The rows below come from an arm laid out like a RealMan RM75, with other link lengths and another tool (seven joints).
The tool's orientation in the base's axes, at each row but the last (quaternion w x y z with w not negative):
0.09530, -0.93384, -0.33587, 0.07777
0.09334, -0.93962, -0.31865, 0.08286
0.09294, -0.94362, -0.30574, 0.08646
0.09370, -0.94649, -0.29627, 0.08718
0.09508, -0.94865, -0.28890, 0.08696
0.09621, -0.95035, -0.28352, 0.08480
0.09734, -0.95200, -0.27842, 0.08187
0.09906, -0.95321, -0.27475, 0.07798
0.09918, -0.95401, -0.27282, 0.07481
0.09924, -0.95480, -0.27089, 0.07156
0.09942, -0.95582, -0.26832, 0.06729
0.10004, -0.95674, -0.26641, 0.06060
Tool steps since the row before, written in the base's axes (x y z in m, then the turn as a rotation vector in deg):
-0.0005, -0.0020, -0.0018, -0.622, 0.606, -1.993
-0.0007, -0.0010, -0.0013, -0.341, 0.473, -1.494
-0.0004, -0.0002, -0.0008, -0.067, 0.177, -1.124
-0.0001, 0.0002, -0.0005, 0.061, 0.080, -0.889
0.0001, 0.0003, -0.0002, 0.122, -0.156, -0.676
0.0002, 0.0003, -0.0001, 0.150, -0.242, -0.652
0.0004, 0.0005, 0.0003, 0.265, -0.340, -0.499
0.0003, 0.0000, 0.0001, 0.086, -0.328, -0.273
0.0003, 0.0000, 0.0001, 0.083, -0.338, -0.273
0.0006, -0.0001, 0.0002, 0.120, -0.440, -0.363
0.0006, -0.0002, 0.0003, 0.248, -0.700, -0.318
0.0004, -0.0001, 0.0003, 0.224, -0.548, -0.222
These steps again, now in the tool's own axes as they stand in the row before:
-0.0015, 0.0016, 0.0016, 0.077, -0.380, 2.139
-0.0010, 0.0007, 0.0013, 0.167, -0.227, 1.579
-0.0004, 0.0001, 0.0008, 0.171, 0.078, 1.124
0.0001, -0.0001, 0.0005, 0.193, 0.172, 0.856
0.0003, -0.0001, 0.0002, 0.086, 0.348, 0.606
0.0003, -0.0001, 0.0001, 0.059, 0.428, 0.566
0.0006, -0.0003, -0.0003, 0.085, 0.532, 0.380
0.0002, 0.0001, -0.0002, -0.079, 0.379, 0.199
0.0002, 0.0001, -0.0002, -0.087, 0.386, 0.198
0.0004, 0.0003, -0.0003, -0.103, 0.510, 0.263
0.0004, 0.0004, -0.0004, -0.134, 0.781, 0.156
0.0003, 0.0002, -0.0004, -0.082, 0.620, 0.091

